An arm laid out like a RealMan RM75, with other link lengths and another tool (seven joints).
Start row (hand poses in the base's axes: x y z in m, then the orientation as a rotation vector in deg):
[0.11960, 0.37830, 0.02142, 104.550, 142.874, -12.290]
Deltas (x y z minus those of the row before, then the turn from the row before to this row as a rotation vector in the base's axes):
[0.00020, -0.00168, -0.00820, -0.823, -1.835, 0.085]
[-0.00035, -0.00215, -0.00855, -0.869, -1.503, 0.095]
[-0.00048, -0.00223, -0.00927, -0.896, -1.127, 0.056]
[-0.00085, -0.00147, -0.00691, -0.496, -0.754, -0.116]
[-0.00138, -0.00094, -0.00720, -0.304, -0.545, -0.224]
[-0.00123, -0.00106, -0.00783, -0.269, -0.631, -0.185]
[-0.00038, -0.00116, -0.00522, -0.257, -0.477, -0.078]
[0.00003, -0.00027, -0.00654, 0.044, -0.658, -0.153]
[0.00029, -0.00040, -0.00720, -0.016, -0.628, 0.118]
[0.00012, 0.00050, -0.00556, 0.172, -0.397, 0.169]
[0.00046, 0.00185, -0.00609, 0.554, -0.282, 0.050]
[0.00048, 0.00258, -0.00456, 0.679, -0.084, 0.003]
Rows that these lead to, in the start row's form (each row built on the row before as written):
[0.11980, 0.37662, 0.01322, 103.491, 141.270, -11.514]
[0.11945, 0.37447, 0.00467, 102.514, 139.870, -11.118]
[0.11897, 0.37224, -0.00460, 101.702, 138.677, -11.114]
[0.11812, 0.37077, -0.01151, 101.391, 137.805, -11.005]
[0.11674, 0.36983, -0.01871, 101.360, 137.086, -10.879]
[0.11551, 0.36877, -0.02654, 101.266, 136.360, -10.629]
[0.11513, 0.36761, -0.03176, 101.095, 135.836, -10.495]
[0.11516, 0.36734, -0.03830, 101.088, 135.276, -9.858]
[0.11545, 0.36694, -0.04550, 100.734, 134.933, -9.282]
[0.11557, 0.36744, -0.05106, 100.478, 134.883, -8.696]
[0.11603, 0.36929, -0.05715, 100.574, 134.995, -7.793]
[0.11651, 0.37187, -0.06171, 100.847, 135.260, -6.931]

